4 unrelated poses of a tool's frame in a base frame.
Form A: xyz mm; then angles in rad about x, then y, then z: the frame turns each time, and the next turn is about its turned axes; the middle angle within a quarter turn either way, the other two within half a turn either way.
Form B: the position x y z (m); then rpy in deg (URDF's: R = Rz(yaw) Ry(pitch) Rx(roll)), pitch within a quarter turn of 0, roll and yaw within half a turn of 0. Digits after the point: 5 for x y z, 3 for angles.
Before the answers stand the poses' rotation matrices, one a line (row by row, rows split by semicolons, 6 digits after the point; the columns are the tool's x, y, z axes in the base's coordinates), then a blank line. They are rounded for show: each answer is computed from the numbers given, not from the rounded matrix.
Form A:
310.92 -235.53 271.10 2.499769 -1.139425 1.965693
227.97 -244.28 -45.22 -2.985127 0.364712 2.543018
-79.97 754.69 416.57 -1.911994 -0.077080 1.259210
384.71 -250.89 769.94 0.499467 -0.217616 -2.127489
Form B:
-0.160855 -0.385937 -0.908393; -0.530144 0.810119 -0.250309; 0.832510 0.441316 -0.334914
-0.771802 -0.526404 0.356680; -0.510665 0.847365 0.145579; -0.378872 -0.069786 -0.922814
0.305659 -0.949022 -0.077004; -0.296258 -0.171654 0.939557; -0.904878 -0.264371 -0.333622
-0.515919 0.828983 -0.215902; -0.690652 -0.551627 -0.467661; -0.506781 -0.092162 0.857134

0.31092 -0.23553 0.27110 127.195 -56.357 -106.879
0.22797 -0.24428 -0.04522 -175.675 22.264 -146.509
-0.07997 0.75469 0.41657 -141.606 64.807 -44.105
0.38471 -0.25089 0.76994 -6.137 30.450 -126.760

